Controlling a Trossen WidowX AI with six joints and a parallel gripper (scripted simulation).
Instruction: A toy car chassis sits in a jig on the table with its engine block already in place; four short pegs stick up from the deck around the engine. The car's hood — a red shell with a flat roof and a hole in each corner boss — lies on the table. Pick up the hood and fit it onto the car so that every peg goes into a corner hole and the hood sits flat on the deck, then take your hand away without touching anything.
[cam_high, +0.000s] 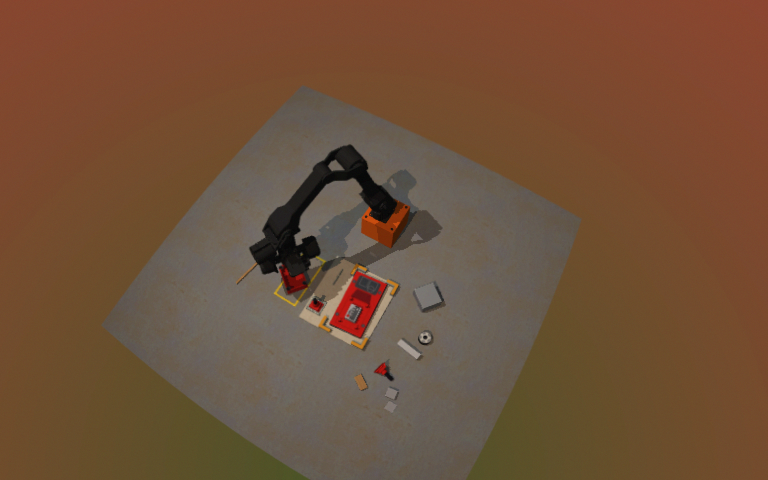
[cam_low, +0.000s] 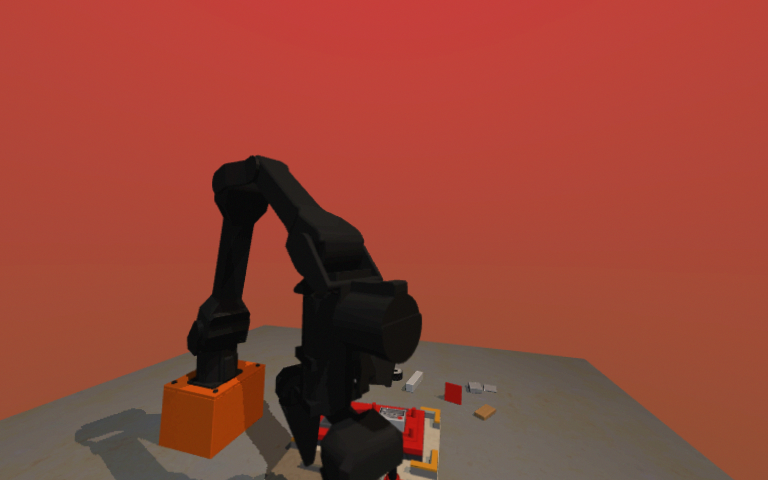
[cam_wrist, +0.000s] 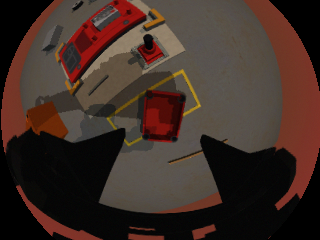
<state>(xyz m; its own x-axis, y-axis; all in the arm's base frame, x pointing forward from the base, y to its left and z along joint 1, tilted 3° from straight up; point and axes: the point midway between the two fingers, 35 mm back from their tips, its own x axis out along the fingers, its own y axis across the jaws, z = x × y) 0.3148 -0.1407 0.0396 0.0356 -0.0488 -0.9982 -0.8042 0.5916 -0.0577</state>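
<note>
The red hood lies 8 cm below my gripper tip. From my gripper tip the other things lie so: thin wooden stick: 14 cm to the right, 9 cm below, 4 cm ahead; tan tile: 36 cm to the left, 18 cm ahead, 9 cm below; grey engine block: 24 cm to the left, 7 cm below, 1 cm ahead.
</note>
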